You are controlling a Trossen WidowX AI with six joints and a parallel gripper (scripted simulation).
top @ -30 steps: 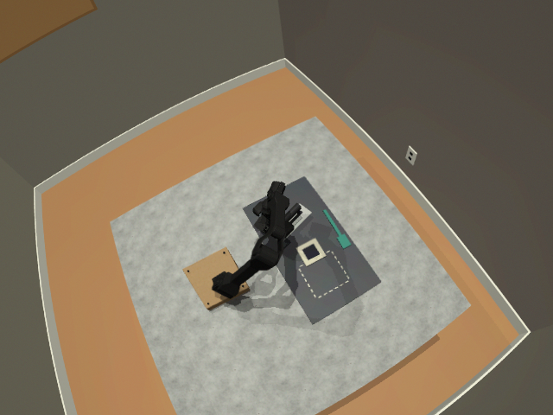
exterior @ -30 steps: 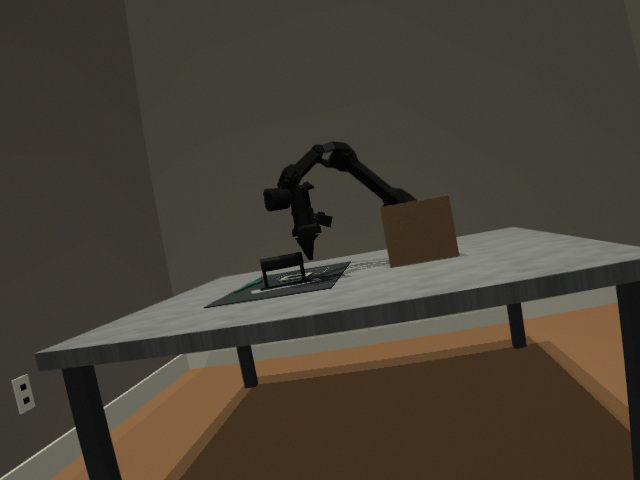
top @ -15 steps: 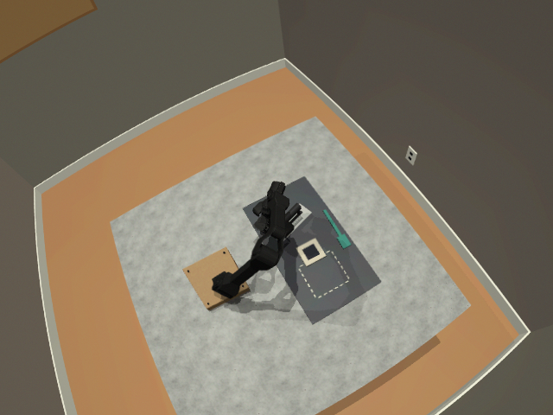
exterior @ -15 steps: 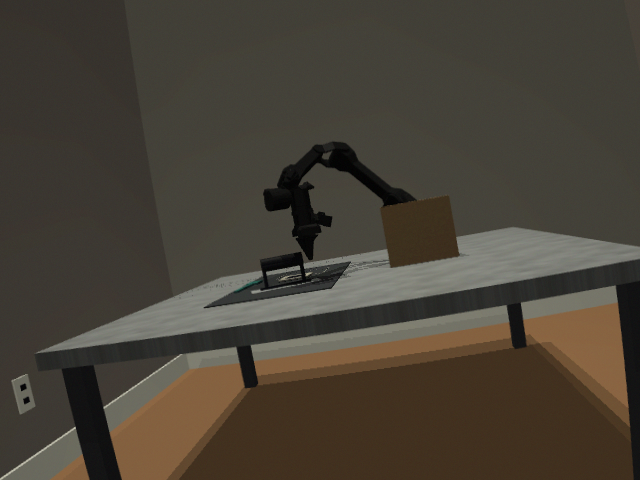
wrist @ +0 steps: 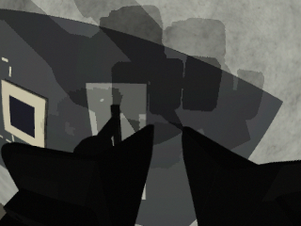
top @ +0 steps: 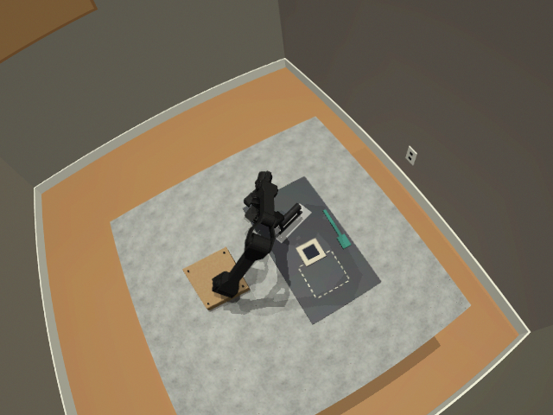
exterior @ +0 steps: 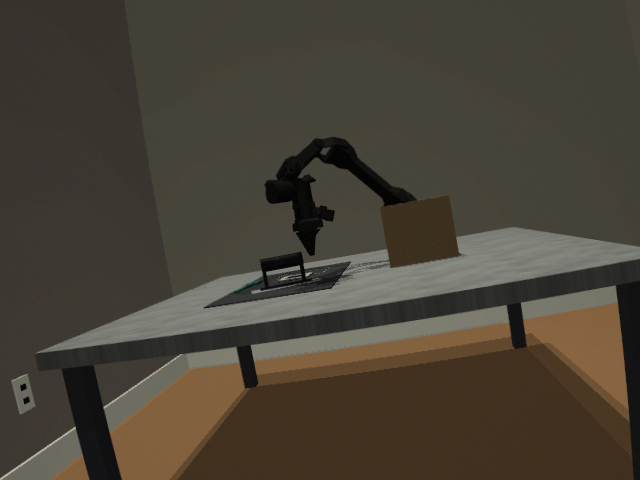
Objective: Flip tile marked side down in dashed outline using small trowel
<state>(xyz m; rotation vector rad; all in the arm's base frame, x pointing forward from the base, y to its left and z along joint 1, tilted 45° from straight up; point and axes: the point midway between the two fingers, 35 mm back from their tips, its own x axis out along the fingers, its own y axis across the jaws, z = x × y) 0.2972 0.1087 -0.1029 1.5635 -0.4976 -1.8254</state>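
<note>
My gripper tip is 70 mm short of the small trowel, 40 mm to the left of it and 40 mm above it. Round my gripper tip: dark mat (170 mm to the right, 100 mm below, 100 mm ahead); cream tile (210 mm to the right, 90 mm ahead, 70 mm below); teal flat tool (240 mm ahead, 200 mm to the right, 70 mm below).
</note>
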